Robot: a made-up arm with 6 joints.
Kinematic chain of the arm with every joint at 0, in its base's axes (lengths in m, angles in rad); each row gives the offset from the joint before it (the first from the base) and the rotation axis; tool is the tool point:
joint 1: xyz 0 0 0.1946 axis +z
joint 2: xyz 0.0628 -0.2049 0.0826 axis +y
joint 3: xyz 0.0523 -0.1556 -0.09 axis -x
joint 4: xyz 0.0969 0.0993 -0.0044 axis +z
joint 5: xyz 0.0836 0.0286 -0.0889 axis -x
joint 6: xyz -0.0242 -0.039 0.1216 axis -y
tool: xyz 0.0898 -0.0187 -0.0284
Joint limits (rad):
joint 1: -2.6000..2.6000
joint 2: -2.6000..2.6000
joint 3: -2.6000..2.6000
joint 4: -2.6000..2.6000
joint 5: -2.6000..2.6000
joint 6: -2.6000..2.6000
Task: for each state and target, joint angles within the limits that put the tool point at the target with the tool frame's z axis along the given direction. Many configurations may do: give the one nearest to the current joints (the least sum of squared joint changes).
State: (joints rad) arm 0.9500 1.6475 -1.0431 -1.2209 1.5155 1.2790
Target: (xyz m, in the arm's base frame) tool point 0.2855 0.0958 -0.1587 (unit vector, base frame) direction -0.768 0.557 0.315
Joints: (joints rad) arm 1.4286 0.9079 -0.5880 -1.5713 2.1080 1.5434
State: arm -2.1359 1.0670 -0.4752 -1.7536 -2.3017 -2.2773
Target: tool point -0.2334 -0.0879 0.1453 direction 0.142 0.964 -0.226
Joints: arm -1.8846 0.9589 -1.5871 -2.2652 -2.1011 -1.9291
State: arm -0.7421 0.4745 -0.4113 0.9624 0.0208 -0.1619
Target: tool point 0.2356 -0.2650 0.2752 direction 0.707 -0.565 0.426
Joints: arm -0.2863 0.1123 -1.1195 1.0990 -0.8054 -0.6920
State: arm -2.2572 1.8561 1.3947 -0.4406 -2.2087 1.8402
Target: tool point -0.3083 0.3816 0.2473 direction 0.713 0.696 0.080
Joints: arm -2.5259 1.5812 1.6803 -0.8298 -1.4939 2.2433
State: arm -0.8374 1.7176 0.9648 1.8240 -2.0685 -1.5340
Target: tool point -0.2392 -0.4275 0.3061 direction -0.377 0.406 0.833
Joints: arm -0.0638 2.0214 1.0294 2.2424 -2.2437 -1.4956
